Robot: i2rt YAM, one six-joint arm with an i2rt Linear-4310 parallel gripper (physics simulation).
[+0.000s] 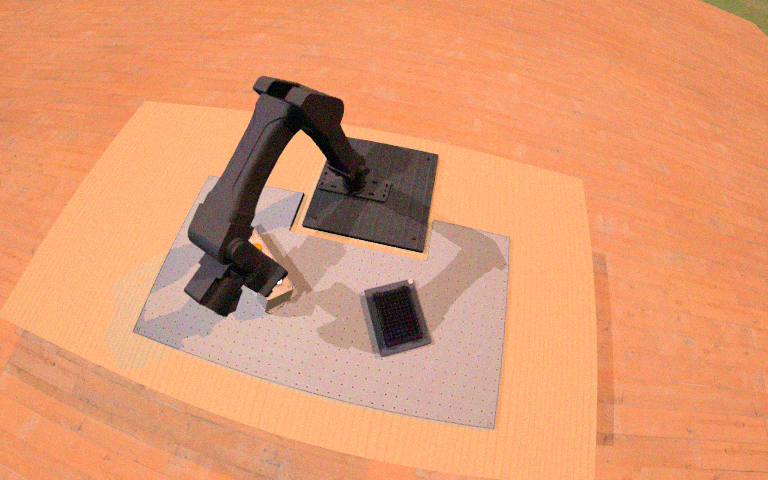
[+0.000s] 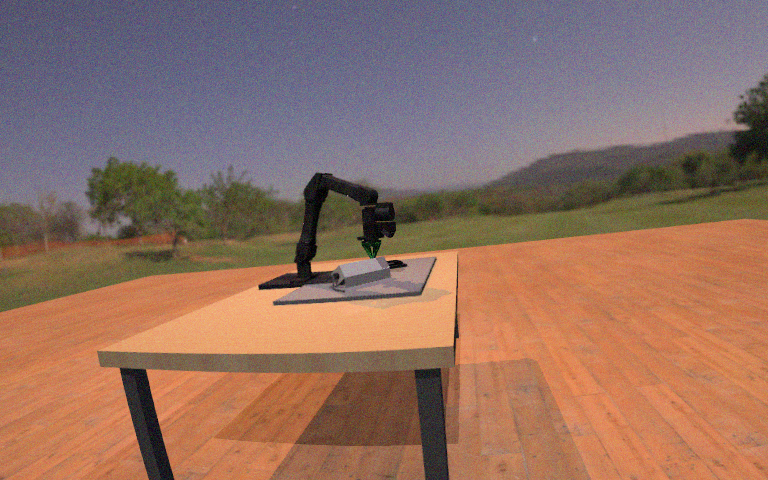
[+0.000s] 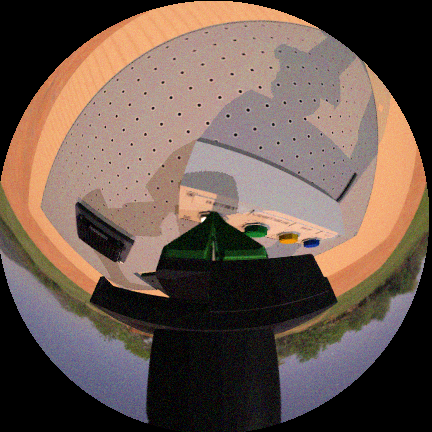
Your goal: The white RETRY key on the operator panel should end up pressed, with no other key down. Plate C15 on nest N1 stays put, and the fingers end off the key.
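Pixels of known places: gripper, fingertip midpoint: (image 1: 273,281) (image 3: 213,217); arm's base, link origin: (image 1: 354,186) (image 2: 305,279).
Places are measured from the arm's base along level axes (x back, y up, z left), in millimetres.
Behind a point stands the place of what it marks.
The operator panel (image 1: 276,302) {x -374, y 37, z -86 mm} (image 2: 362,272) {x -315, y 38, z -212 mm} (image 3: 280,175) {x -341, y 41, z -176 mm} is a sloped grey box with a light key face. A sliver of the white RETRY key (image 1: 279,281) {x -329, y 62, z -87 mm} (image 3: 203,219) shows beside the fingertips; its height is hidden. My gripper (image 2: 372,256) {x -334, y 66, z -99 mm} (image 3: 213,217) {x -334, y 66, z -99 mm} is shut and empty, its green fingertips pointing down at that key; whether they touch it is unclear. The green key (image 3: 255,230) {x -305, y 70, z -133 mm}, orange key (image 3: 288,238) {x -272, y 68, z -170 mm} and blue key (image 3: 311,243) {x -243, y 68, z -207 mm} stand up to one side. The dark plate C15 (image 1: 399,316) {x -332, y 11, z 196 mm} (image 3: 100,235) {x -343, y 20, z 150 mm} sits on nest N1 (image 1: 371,316) {x -346, y 7, z 132 mm}.
The panel and nest stand on a perforated grey board (image 1: 453,373) {x -436, y -4, z 347 mm} (image 2: 339,298) {x -290, y -7, z -461 mm} (image 3: 165,75) {x -495, y -4, z -104 mm} on the wooden table (image 1: 543,339) {x -315, y -17, z 579 mm} (image 2: 226,339) {x -104, y -17, z -866 mm}. The arm's dark base plate (image 1: 419,198) {x 4, y 1, z 188 mm} lies behind the board. The arm reaches over the panel, and its shadows fall across the board.
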